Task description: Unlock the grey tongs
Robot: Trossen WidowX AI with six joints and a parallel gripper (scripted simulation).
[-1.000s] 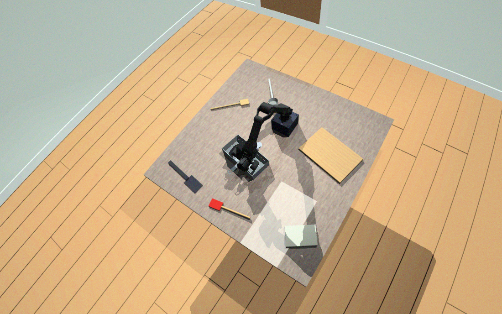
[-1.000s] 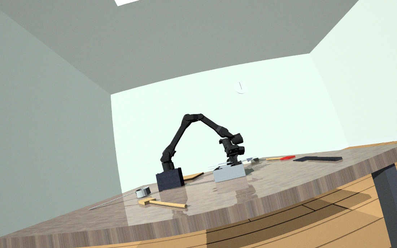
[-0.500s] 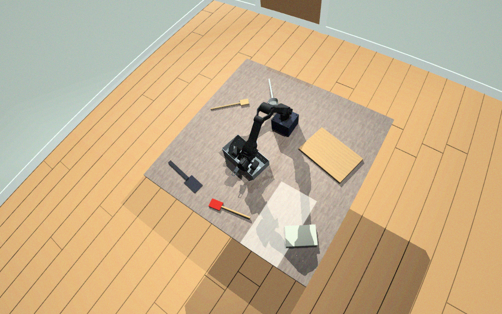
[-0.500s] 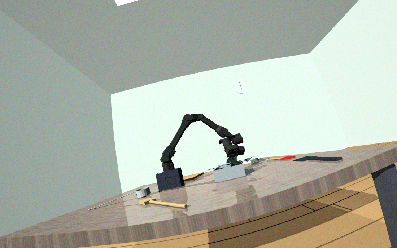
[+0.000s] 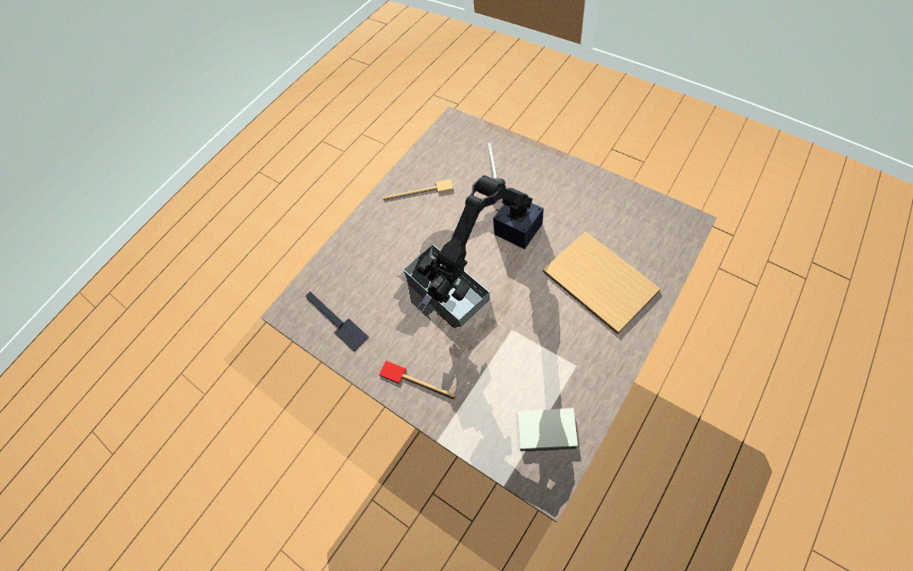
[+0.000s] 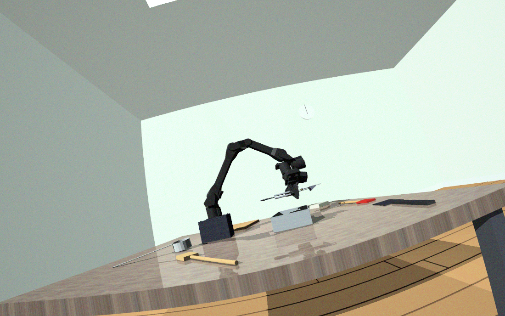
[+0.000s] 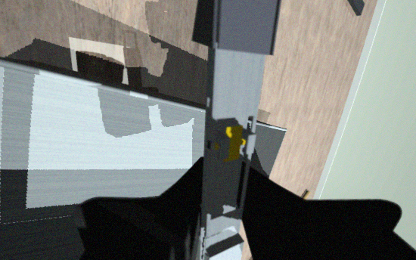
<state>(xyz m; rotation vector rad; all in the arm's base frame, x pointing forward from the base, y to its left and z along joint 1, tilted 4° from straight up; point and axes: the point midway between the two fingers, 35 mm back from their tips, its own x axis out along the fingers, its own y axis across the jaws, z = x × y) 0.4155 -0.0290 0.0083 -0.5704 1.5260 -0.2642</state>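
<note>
Now: gripper tip 8 cm above the grey roasting tin and 5 cm past it. The rest, counted from my gripper tip: yellow lock piece: 3 cm ahead, 3 cm above, 2 cm to the left; then red spatula: 30 cm ahead, 13 cm to the left, 10 cm below; then black spatula: 32 cm ahead, 24 cm to the right, 10 cm below.
</note>
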